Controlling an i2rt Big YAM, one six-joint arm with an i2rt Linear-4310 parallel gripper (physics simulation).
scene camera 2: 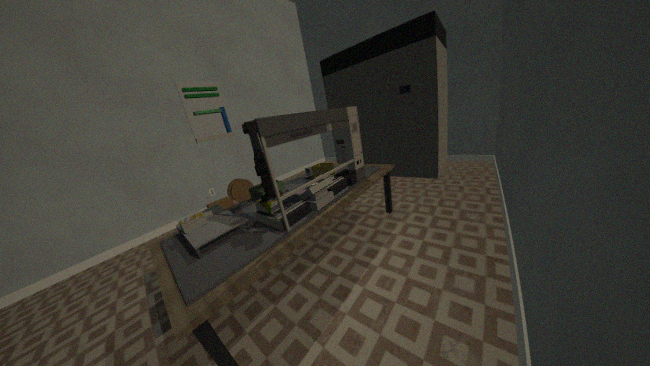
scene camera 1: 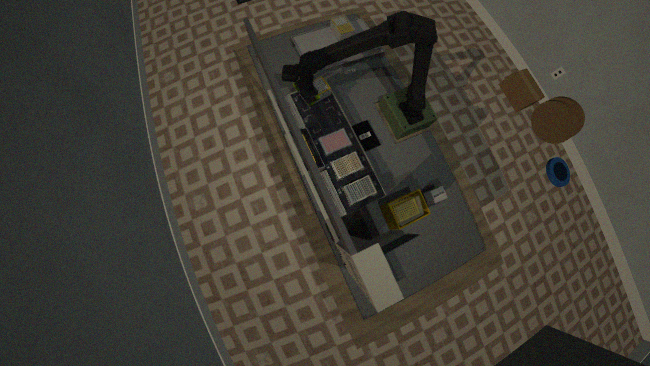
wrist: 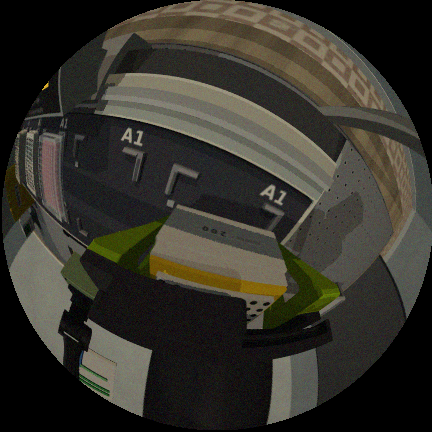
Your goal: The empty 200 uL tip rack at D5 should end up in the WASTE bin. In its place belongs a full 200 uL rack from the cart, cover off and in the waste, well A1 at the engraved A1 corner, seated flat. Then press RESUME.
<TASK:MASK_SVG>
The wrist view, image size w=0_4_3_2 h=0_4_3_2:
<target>gripper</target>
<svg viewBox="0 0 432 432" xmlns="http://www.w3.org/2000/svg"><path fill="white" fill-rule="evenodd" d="M94 238L79 258L86 273L99 289L95 294L86 317L111 333L152 350L145 383L142 417L173 426L203 430L232 430L266 425L271 398L272 359L300 353L332 341L329 319L325 319L312 327L304 327L320 319L319 310L340 294L338 286L299 259L278 241L278 247L287 272L299 286L298 292L286 302L284 302L282 294L263 311L262 329L246 329L246 301L243 298L193 290L150 278L150 251L155 244L156 234L170 214L147 224ZM153 243L148 254L137 265L139 256Z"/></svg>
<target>tan rack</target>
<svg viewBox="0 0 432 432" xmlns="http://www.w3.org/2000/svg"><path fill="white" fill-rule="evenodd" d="M31 129L26 132L25 142L26 183L35 196L39 196L38 142L36 142L38 131Z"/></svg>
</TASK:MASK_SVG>
